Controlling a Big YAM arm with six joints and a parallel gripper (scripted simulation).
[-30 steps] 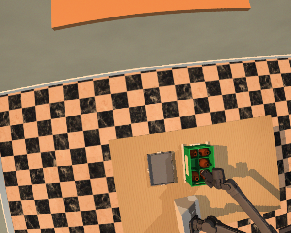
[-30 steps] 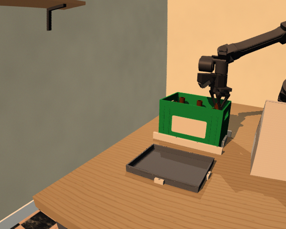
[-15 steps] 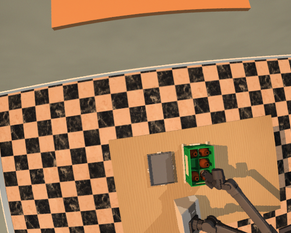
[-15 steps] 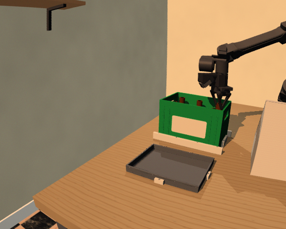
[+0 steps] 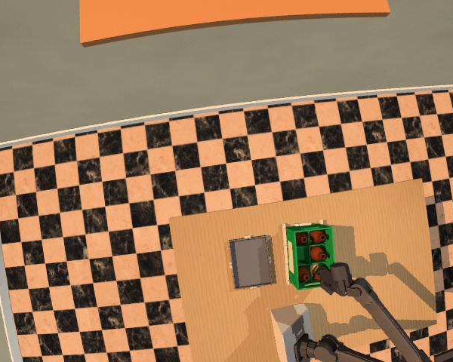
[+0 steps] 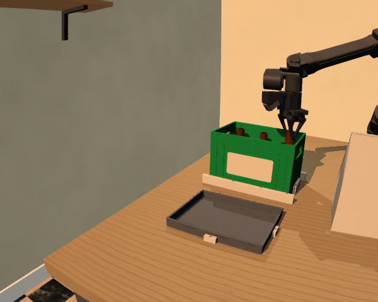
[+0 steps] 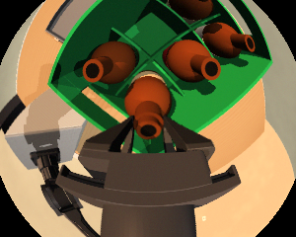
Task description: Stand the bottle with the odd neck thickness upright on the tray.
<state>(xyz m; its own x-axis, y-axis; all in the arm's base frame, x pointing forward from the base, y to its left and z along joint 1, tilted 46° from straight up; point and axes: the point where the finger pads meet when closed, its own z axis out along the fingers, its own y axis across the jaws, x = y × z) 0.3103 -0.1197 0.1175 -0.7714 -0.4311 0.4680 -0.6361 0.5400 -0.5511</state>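
Now: hand 9 cm short of the green crate, 3 cm to the right of it and 9 cm above it. From my hand the other things lie so: dark grey tray 10 cm ahead, 32 cm to the left, 16 cm below.
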